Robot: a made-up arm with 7 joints.
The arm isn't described. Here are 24 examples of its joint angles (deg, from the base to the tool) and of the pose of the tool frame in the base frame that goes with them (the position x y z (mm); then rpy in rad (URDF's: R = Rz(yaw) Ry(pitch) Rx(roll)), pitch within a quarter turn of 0, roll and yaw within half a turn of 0).
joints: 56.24 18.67 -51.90 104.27 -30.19 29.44 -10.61
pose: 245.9 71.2 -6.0 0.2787 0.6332 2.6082
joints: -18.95 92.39 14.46 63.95 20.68 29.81 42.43
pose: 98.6 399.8 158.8 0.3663 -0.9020 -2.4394
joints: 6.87 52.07 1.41 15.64 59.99 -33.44 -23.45
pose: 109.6 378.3 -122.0 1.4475 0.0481 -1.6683
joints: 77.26 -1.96 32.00 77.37 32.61 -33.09 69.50
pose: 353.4 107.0 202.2 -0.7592 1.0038 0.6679
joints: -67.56 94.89 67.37 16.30 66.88 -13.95 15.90
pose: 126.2 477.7 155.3 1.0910 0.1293 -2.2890
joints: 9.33 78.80 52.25 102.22 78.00 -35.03 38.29
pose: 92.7 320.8 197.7 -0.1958 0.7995 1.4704
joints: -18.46 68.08 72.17 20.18 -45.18 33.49 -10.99
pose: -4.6 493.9 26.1 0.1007 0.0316 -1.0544
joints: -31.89 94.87 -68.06 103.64 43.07 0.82 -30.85
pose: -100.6 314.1 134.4 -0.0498 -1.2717 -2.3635
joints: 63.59 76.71 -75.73 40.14 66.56 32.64 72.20
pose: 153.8 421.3 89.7 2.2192 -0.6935 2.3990
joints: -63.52 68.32 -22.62 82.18 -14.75 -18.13 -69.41
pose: -172.7 373.3 8.1 0.3502 -0.2945 3.1112
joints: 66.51 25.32 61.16 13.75 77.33 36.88 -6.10
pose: 306.6 367.2 88.7 -2.5296 0.0817 -3.0614
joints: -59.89 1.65 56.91 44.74 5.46 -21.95 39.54
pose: -311.7 142.7 -69.9 1.0836 -1.1722 -2.2372
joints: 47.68 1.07 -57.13 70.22 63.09 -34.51 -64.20
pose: 211.7 -66.2 -15.3 2.4073 -0.0853 -2.8694
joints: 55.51 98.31 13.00 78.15 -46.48 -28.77 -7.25
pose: -12.5 472.0 284.1 -1.2024 0.8608 2.7903
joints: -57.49 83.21 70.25 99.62 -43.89 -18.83 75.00
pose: 81.5 409.9 213.8 -1.3070 -0.7690 -2.2389
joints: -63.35 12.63 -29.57 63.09 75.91 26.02 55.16
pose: -239.4 106.0 -24.7 -2.2882 -0.3152 2.0376
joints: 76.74 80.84 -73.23 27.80 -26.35 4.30 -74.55
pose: 95.0 531.4 69.2 -1.0374 1.1192 -3.1206
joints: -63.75 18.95 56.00 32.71 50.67 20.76 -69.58
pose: -252.3 308.1 -70.7 0.3664 0.3101 -0.1072
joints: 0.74 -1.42 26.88 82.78 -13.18 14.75 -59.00
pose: 137.5 87.5 -152.1 1.1390 -0.0194 -1.6286
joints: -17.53 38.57 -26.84 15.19 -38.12 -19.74 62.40
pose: -126.7 363.0 -123.6 -2.9267 -0.5839 0.1419
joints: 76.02 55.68 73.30 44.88 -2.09 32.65 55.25
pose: 128.5 446.8 192.4 2.3703 0.7402 -2.5690
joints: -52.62 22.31 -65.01 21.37 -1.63 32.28 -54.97
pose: -389.5 183.5 -18.2 -1.5506 -0.8943 -1.8193
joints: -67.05 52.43 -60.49 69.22 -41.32 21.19 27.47
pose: -270.0 315.7 89.4 3.0227 -0.5499 -0.3454
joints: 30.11 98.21 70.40 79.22 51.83 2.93 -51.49
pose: -0.8 326.9 364.7 -3.0754 0.5077 -0.8289
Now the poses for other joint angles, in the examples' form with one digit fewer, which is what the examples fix.
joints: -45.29 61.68 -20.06 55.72 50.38 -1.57 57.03
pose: -114 356 -14 2.886 -0.960 1.590
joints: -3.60 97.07 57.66 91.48 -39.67 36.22 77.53
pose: 75 360 301 0.084 -0.148 -2.303
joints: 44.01 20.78 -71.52 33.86 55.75 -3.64 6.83
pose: 224 120 -133 1.501 -0.557 2.746
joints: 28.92 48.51 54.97 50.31 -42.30 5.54 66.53
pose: 128 421 17 1.057 -0.535 -2.840
